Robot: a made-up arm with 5 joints.
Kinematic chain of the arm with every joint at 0, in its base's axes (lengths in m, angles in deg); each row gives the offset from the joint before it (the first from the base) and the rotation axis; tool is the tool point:
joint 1: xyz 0 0 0.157 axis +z
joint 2: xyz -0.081 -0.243 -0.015 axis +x
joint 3: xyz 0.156 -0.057 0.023 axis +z
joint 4: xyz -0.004 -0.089 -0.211 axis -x
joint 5: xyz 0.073 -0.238 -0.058 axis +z
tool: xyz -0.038 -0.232 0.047
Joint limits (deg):
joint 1: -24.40..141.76
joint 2: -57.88..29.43
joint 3: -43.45..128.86
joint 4: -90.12..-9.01
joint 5: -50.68..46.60
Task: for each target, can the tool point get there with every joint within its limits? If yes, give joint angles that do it. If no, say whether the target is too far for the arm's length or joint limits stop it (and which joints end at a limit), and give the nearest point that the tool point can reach.
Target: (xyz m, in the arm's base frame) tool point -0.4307 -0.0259 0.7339
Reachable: no: joint limits stop it (at a limit: joint 1, joint 2, joint 3, joint 4, joint 5) | nearest point -0.4247 0.0058 0.1200 | short by 0.615 m
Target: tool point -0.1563 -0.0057 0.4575
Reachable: no: joint limits stop it (at a limit: joint 1, joint 2, joint 3, joint 4, joint 5) | nearest point -0.4247 0.0058 0.1200 | short by 0.431 m
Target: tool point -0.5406 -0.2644 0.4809
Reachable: no: joint limits stop it (at a limit: joint 1, joint 2, joint 3, joint 4) | nearest point -0.5729 -0.4699 0.3151 | short by 0.266 m
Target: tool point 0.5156 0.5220 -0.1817
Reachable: yes | joints 95.68 -5.17 73.05 -23.06 -40.04
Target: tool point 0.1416 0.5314 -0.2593
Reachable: yes | joints 94.56 2.67 112.97 -29.59 -30.97
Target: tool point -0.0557 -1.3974 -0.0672
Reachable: no: too far | nearest point -0.0381 -0.9563 0.0131 | short by 0.449 m
